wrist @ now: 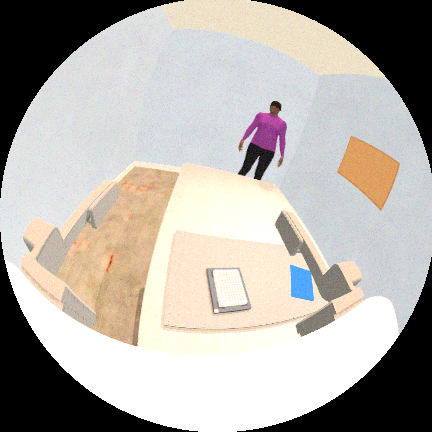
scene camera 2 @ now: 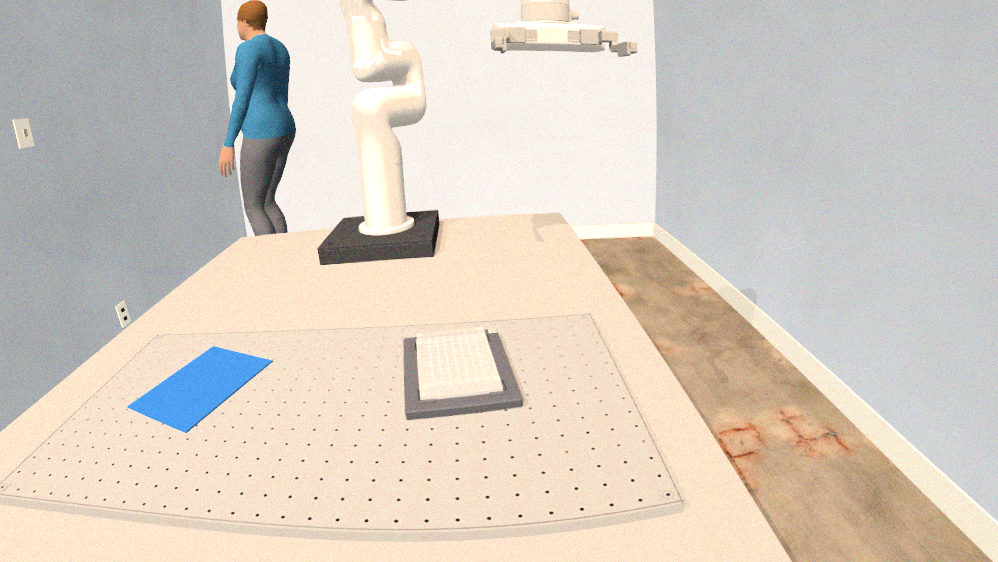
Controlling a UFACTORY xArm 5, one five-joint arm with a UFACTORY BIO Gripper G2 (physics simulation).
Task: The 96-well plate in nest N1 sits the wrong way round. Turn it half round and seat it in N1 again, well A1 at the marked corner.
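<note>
The white 96-well plate (scene camera 2: 457, 363) (wrist: 230, 287) lies flat inside the dark grey nest (scene camera 2: 463, 407) (wrist: 235, 308) on the perforated board. A small pale mark (scene camera 2: 492, 330) (wrist: 216, 311) shows at one nest corner, the far right one in the scene view and the lower left one in the wrist view. The well lettering is too small to read. My gripper (scene camera 2: 562, 46) (wrist: 196, 219) is open and empty, high up and well away from the plate, with its fingers spread wide.
A flat blue sheet (scene camera 2: 200, 388) (wrist: 302, 283) lies on the perforated board (scene camera 2: 572, 432) (wrist: 190, 280), apart from the nest. The black arm base (scene camera 2: 377, 249) stands at the table's far end. People (scene camera 2: 265, 90) (wrist: 267, 132) stand beyond the table. An orange panel (wrist: 370, 172) is on the wall.
</note>
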